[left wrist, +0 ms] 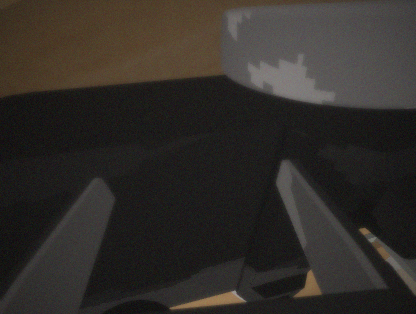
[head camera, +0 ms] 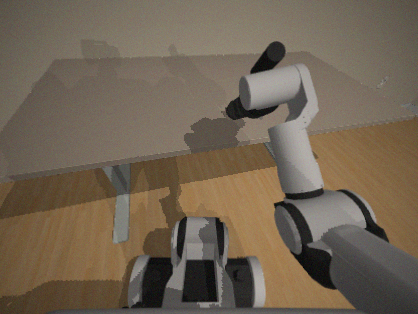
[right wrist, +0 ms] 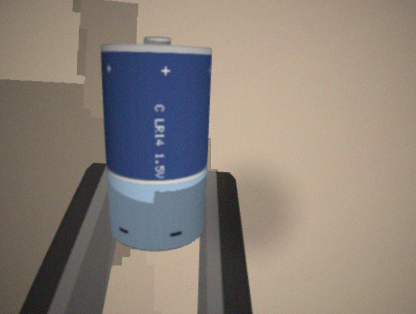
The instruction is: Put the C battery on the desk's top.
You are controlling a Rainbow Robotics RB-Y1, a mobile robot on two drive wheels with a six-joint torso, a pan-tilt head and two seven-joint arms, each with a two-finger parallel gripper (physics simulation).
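Frame: origin at the robot's base, x ahead, y left, z up, level; metres.
Where they show: left gripper, fingertip midpoint: (left wrist: 193,180); right gripper, fingertip midpoint: (right wrist: 162,188).
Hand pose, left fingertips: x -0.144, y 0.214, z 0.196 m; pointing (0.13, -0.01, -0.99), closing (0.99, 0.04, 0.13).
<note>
After its pixels a point has its place.
The C battery (right wrist: 156,115) {x 0.415, y -0.111, z 0.803 m}, dark blue with a light blue lower part, is held between the fingers of my right gripper (right wrist: 162,188) {x 0.399, y -0.121, z 0.771 m}, which is shut on it. Its terminal end points away from the gripper. The battery does not show clearly in the head view, where my right hand and wrist are over the right part of the desk's top (head camera: 125,110) {x 0.444, y 0.297, z 0.721 m}. The desk's surface fills the background of the right wrist view; whether the battery touches it I cannot tell. My left gripper (left wrist: 193,180) {x -0.144, y 0.214, z 0.196 m} is open and empty, with dark and grey robot parts behind its fingers.
The desk is a wide brownish table with a grey leg (head camera: 121,205) below its front edge. A wall rises behind it. The wooden floor (head camera: 225,190) {x 0.547, y -0.179, z 0.001 m} lies between the desk and my wheeled base (head camera: 200,250). Shadows of my arm fall on the desk and wall.
</note>
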